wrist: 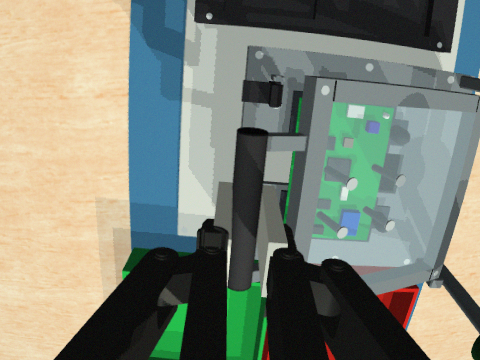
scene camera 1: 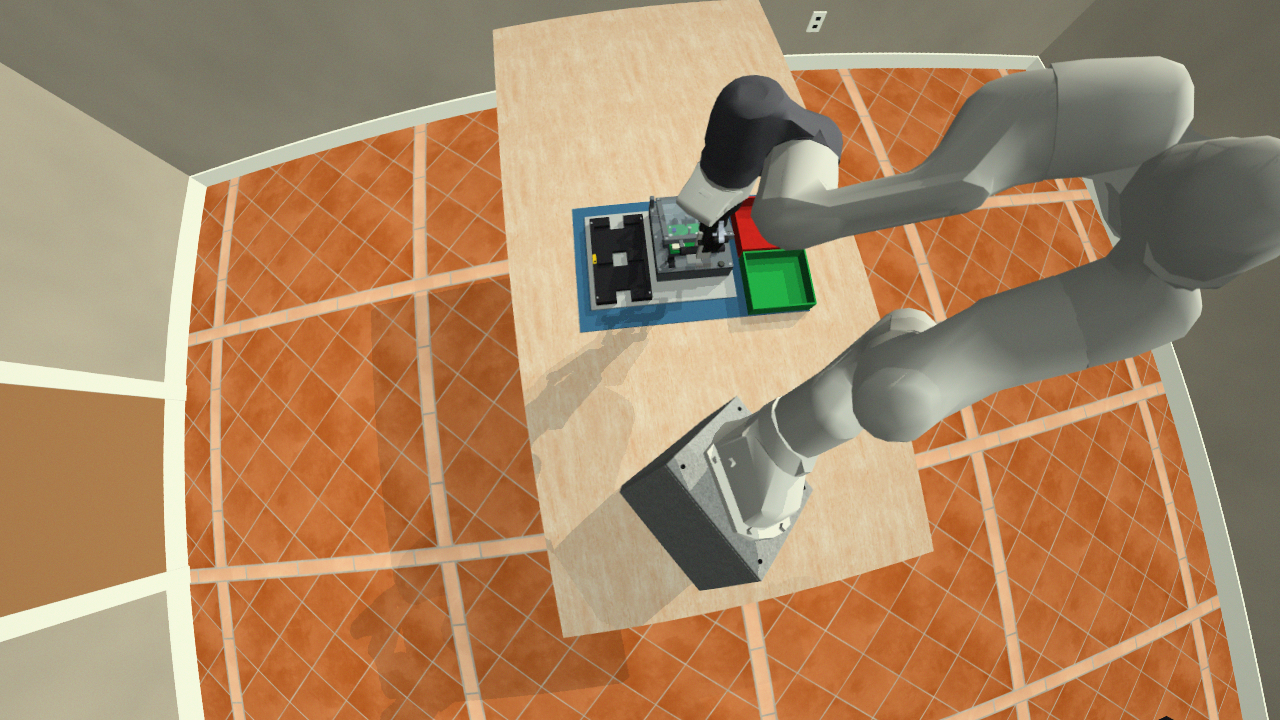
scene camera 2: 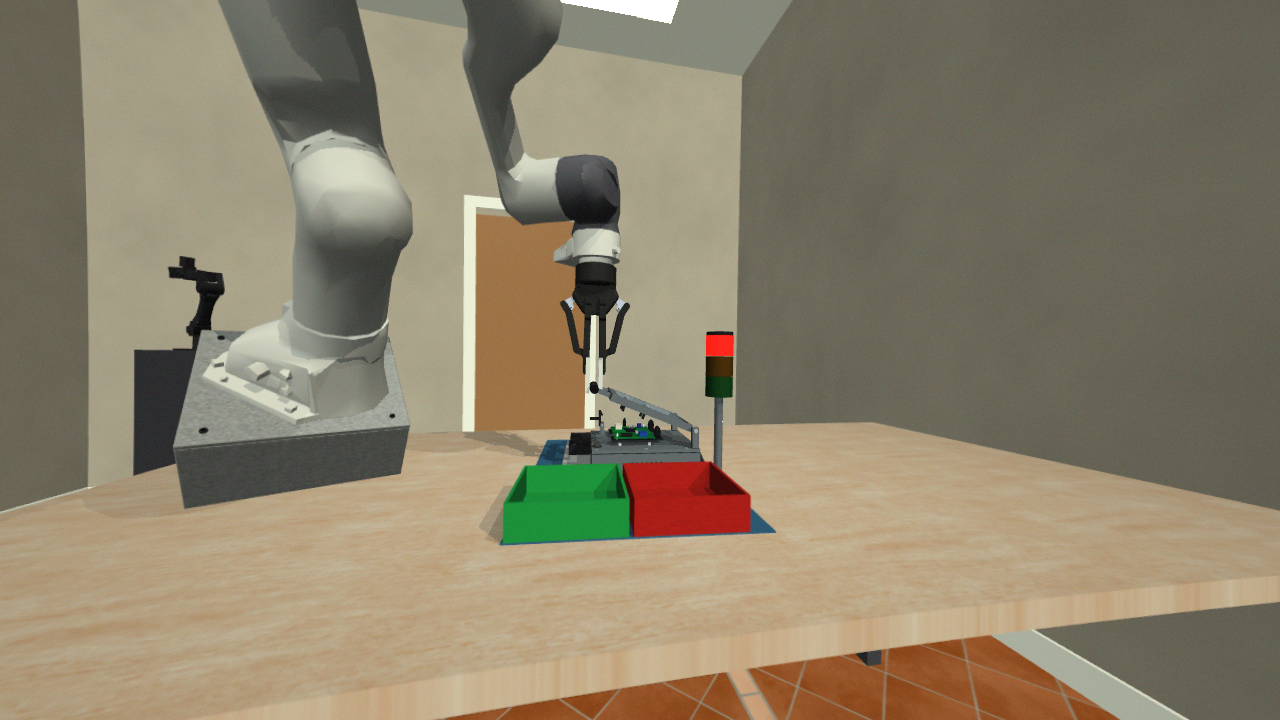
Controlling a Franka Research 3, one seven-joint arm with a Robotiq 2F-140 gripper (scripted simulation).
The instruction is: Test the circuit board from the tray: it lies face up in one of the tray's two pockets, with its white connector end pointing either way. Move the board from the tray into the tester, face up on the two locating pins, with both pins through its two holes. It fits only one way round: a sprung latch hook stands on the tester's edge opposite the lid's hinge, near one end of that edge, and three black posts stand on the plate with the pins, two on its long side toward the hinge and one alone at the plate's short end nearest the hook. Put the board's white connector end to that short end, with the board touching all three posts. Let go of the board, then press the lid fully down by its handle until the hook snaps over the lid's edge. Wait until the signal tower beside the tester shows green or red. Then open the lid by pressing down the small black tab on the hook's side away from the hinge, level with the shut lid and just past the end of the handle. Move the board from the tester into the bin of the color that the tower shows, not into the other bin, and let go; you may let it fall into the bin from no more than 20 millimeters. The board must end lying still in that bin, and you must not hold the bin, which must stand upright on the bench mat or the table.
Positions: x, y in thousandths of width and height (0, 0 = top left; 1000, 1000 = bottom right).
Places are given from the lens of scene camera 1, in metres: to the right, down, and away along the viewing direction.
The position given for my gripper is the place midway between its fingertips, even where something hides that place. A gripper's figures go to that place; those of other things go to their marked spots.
my gripper (scene camera 1: 548, 349): 0.13, -0.23, 0.82
red bin (scene camera 1: 579, 306): 0.26, -0.36, 0.99
green bin (scene camera 1: 611, 387): 0.35, -0.20, 0.96
